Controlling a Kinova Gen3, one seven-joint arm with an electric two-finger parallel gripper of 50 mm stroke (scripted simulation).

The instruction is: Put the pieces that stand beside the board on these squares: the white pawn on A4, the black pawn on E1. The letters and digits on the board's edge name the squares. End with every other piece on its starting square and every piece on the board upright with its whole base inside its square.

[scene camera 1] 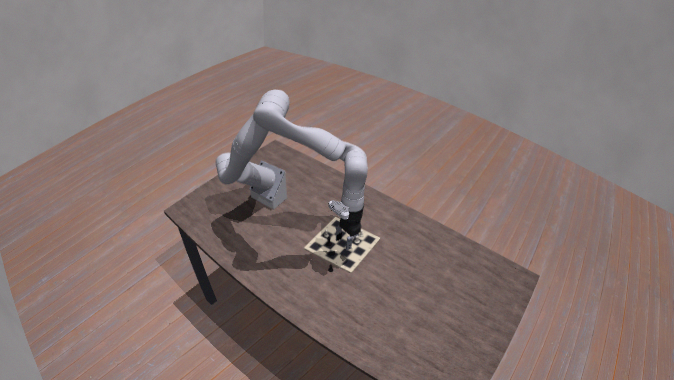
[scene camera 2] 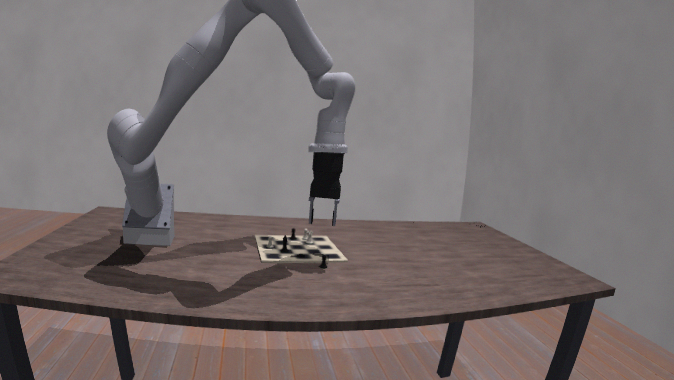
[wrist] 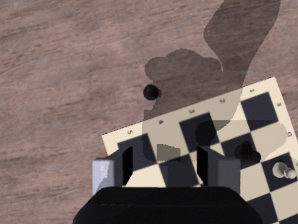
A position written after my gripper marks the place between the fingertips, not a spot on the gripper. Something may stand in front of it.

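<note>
A chessboard [scene camera 2: 299, 252] is there for me to see, and scene camera 1 [scene camera 1: 336, 254] shows the chessboard too, as does the wrist view [wrist: 164, 148]. I can also see my gripper [scene camera 2: 322, 224], which appears in the wrist view [wrist: 164, 160] as well.
</note>
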